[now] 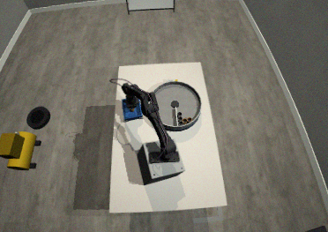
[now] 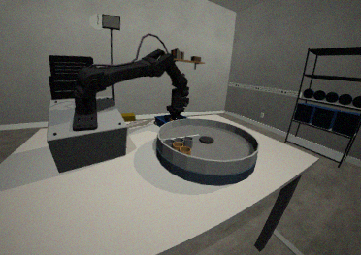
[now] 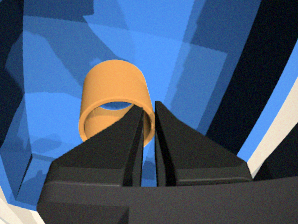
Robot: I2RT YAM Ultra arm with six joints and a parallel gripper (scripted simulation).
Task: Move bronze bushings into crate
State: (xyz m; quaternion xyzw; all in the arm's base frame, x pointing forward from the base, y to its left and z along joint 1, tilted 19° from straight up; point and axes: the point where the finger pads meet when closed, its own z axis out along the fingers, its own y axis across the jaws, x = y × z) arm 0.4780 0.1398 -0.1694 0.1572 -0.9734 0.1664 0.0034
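Now: hand 20 mm to the right of the blue crate and 10 mm above it. Also, from my hand: turntable (340 mm to the right, 30 mm behind, 10 mm above).
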